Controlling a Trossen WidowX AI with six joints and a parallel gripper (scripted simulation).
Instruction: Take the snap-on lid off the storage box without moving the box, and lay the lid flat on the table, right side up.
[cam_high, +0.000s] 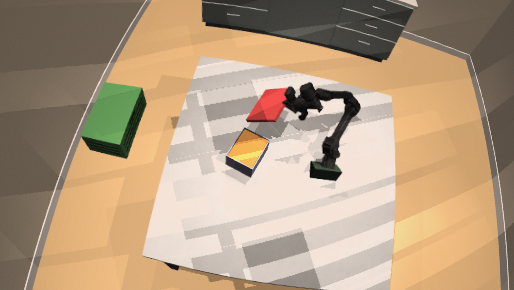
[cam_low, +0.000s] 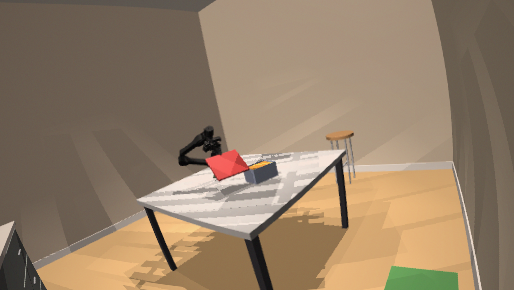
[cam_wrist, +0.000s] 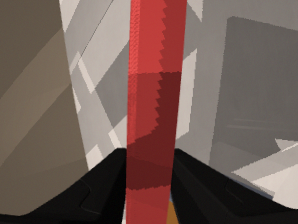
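My gripper tip is now 60 mm short of the red lid, 20 mm to the left of it and 50 mm above it. The rest, counted from my gripper tip: grey storage box 130 mm ahead, 210 mm to the left, 190 mm below.
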